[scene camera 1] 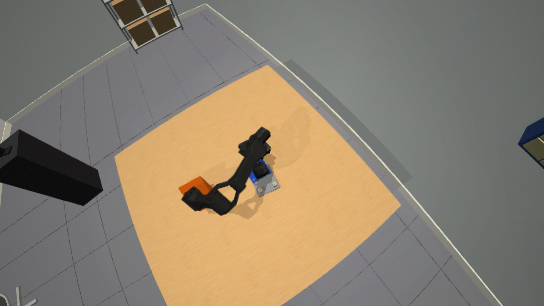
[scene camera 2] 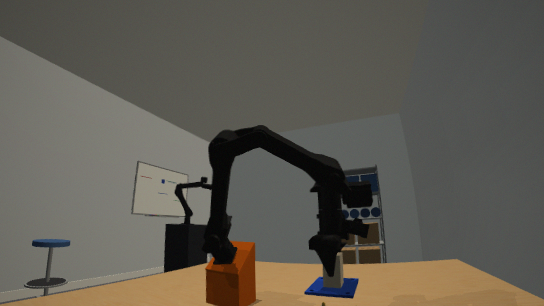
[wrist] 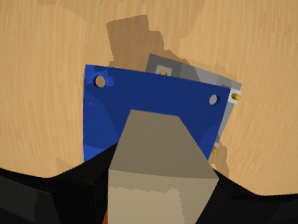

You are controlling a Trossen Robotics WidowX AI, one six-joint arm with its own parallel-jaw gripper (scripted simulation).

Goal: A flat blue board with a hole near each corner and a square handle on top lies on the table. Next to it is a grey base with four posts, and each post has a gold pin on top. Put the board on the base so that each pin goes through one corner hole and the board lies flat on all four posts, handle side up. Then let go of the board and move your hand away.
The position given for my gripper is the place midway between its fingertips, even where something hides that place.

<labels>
My gripper (scene camera 2: 332,274) holds a blue board.
</labels>
